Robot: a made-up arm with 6 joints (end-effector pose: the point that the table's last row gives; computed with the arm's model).
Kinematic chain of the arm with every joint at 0, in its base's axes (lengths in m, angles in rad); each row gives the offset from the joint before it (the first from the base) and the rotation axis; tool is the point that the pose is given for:
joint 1: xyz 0 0 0.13 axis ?
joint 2: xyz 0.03 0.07 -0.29 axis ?
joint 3: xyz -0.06 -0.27 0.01 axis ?
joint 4: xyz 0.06 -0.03 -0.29 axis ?
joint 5: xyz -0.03 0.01 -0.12 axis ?
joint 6: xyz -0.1 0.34 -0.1 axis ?
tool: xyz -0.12 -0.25 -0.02
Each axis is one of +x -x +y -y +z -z.
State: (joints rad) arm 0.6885 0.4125 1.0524 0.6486 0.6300 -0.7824
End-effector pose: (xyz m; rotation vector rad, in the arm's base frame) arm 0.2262 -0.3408 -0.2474 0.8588 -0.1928 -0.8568
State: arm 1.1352 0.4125 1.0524 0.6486 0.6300 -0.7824
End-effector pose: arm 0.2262 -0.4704 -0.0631 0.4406 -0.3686 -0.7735
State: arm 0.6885 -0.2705 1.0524 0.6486 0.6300 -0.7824
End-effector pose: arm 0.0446 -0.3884 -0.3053 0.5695 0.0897 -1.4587
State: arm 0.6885 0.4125 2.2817 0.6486 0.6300 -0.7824
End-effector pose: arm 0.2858 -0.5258 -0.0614 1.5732 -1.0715 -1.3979
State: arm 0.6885 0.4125 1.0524 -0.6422 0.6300 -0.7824
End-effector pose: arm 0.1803 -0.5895 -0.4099 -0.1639 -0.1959 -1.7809
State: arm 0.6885 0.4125 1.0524 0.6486 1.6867 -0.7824
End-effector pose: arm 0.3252 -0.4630 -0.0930 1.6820 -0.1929 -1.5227
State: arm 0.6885 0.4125 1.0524 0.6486 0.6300 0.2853
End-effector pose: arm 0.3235 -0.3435 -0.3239 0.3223 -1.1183 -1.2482
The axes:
joint 1: -x
joint 2: -y
joint 3: -z
joint 4: +x
joint 5: -z
joint 6: -y

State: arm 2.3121 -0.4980 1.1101 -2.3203 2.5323 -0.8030
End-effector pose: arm -0.1656 0.0175 0.7845 1.2616 1.6304 -0.7238
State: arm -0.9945 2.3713 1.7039 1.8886 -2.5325 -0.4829
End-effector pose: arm 0.2238 -0.2750 -0.1453 1.1261 1.6663 2.2128
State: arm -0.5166 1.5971 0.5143 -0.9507 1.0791 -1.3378
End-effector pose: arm 0.5216 -0.0477 -0.2516 1.7984 -0.1785 -1.3446
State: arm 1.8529 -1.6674 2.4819 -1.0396 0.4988 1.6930
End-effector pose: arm -0.4995 -0.0049 0.1362 1.2854 -1.2440 0.2588
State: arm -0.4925 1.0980 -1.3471 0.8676 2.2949 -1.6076
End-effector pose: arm 0.2707 0.2297 -0.3295 1.2600 1.4727 -0.0934
